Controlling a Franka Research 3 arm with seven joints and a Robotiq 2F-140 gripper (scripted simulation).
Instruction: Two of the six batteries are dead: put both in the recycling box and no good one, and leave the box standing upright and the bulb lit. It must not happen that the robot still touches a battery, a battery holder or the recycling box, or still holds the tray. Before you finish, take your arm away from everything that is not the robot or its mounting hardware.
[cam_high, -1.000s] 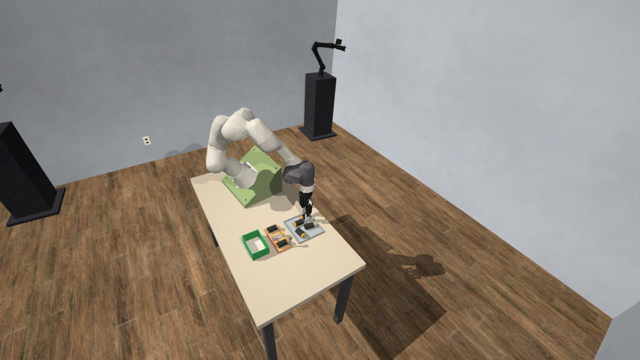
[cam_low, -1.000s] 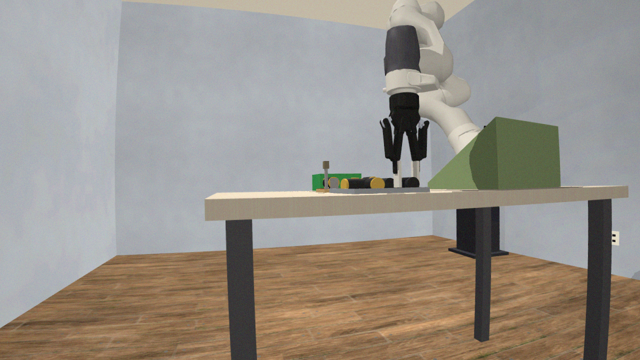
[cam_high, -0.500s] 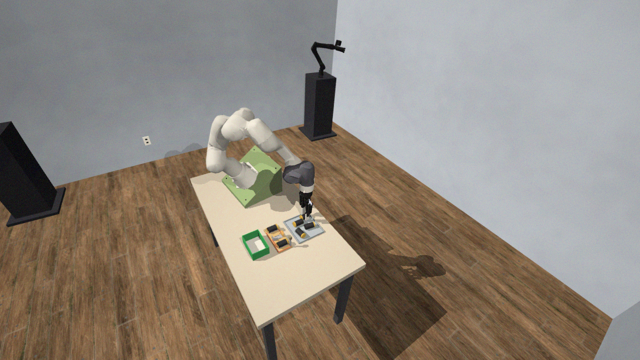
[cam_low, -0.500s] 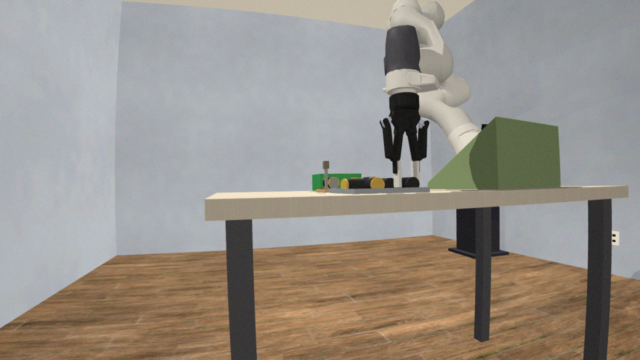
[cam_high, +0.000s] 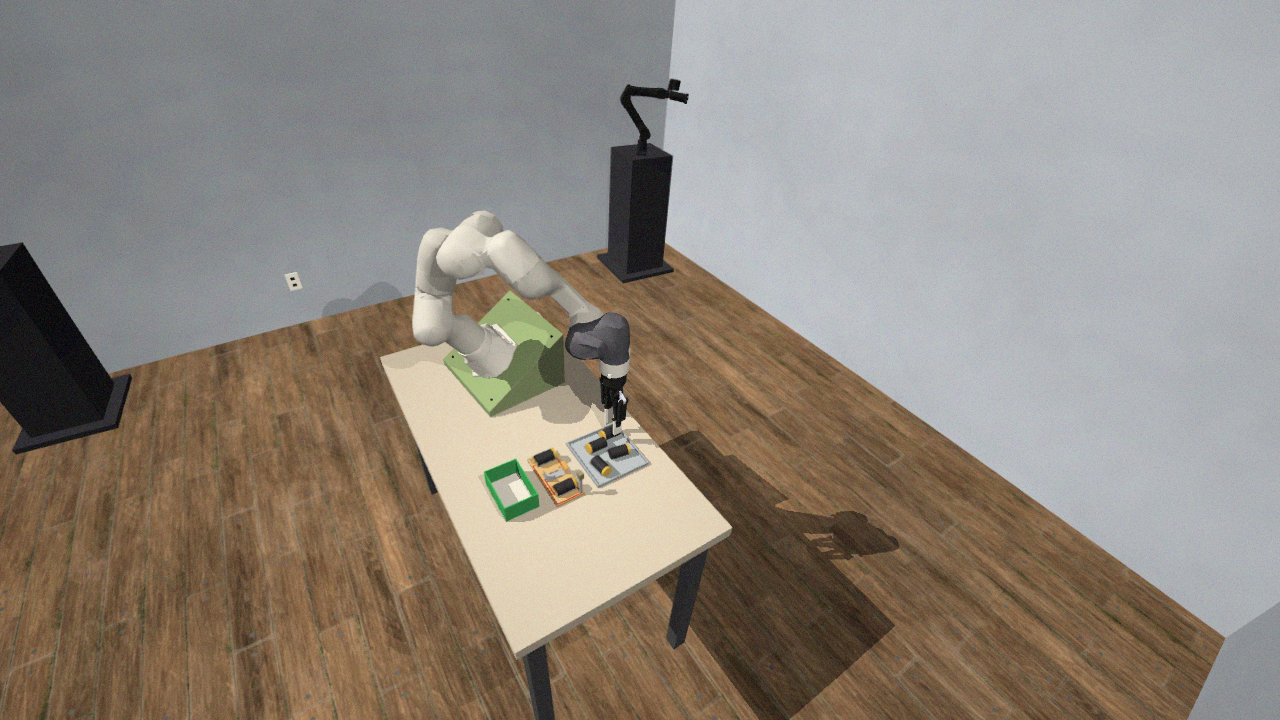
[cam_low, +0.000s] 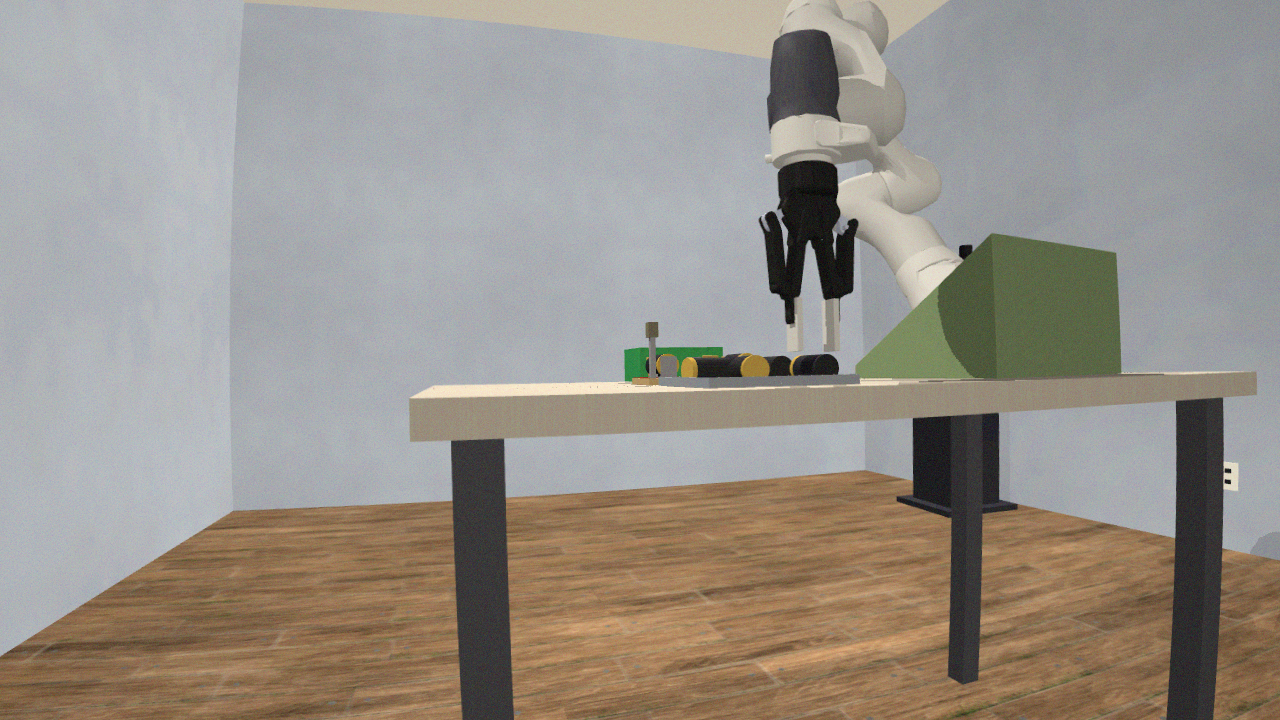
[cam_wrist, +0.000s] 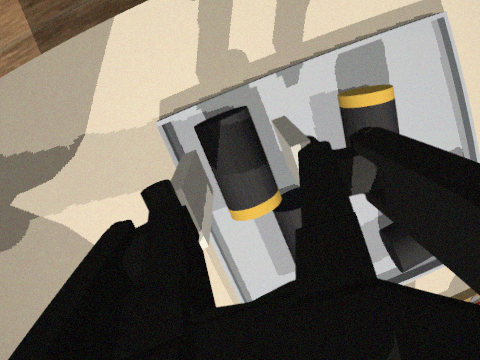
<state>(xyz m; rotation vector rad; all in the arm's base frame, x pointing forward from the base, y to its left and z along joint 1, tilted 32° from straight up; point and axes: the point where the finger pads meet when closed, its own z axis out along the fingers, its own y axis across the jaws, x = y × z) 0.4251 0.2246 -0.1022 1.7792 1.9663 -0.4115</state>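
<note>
Now: hand 6 cm short of the grey tray, 5 cm to the left of it and 7 cm above it. Also, from my hand: battery holder (8 cm ahead, 23 cm to the right, 6 cm below); green recycling box (8 cm ahead, 37 cm to the right, 6 cm below); bulb post (16 cm ahead, 19 cm to the right, 3 cm below).
</note>
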